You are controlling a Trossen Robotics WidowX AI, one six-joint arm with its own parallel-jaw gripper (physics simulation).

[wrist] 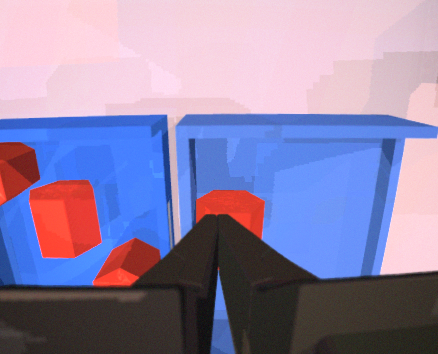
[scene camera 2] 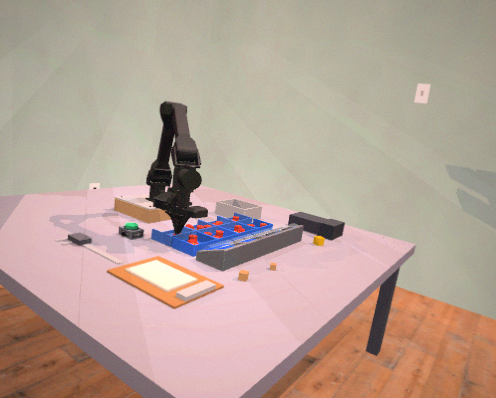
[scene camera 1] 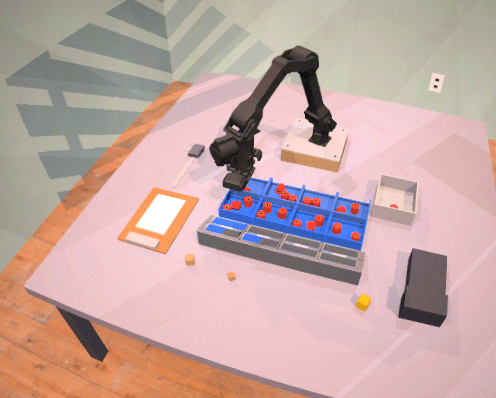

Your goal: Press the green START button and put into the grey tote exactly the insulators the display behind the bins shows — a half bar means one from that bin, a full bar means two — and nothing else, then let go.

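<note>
The grey tote (scene camera 1: 390,215) (scene camera 2: 239,210) stands right of the blue bins (scene camera 1: 345,241) (scene camera 2: 186,245) (wrist: 280,120), with a red insulator (scene camera 1: 394,206) visible inside. The display (scene camera 1: 280,257) (scene camera 2: 250,254) shows, in its leftmost section, a full blue bar (scene camera 1: 227,223) and a half bar (scene camera 1: 215,229); its second section has a half bar (scene camera 1: 252,238). The other sections look grey. My gripper (scene camera 2: 178,232) (wrist: 216,225) is shut and empty, low at the back-left bin, its tips overlapping one red insulator (wrist: 237,200); contact is unclear. The green button (scene camera 2: 131,226) stands behind the bins, hidden in scene camera 1.
A clipboard (scene camera 1: 161,215) (scene camera 2: 160,275) and a grey-headed tool (scene camera 1: 196,150) (scene camera 2: 79,238) lie left. Small orange cubes (scene camera 1: 189,259) (scene camera 1: 231,276) and a yellow cube (scene camera 1: 363,302) lie in front of the display. A black block (scene camera 1: 425,287) (scene camera 2: 316,225) is at the right.
</note>
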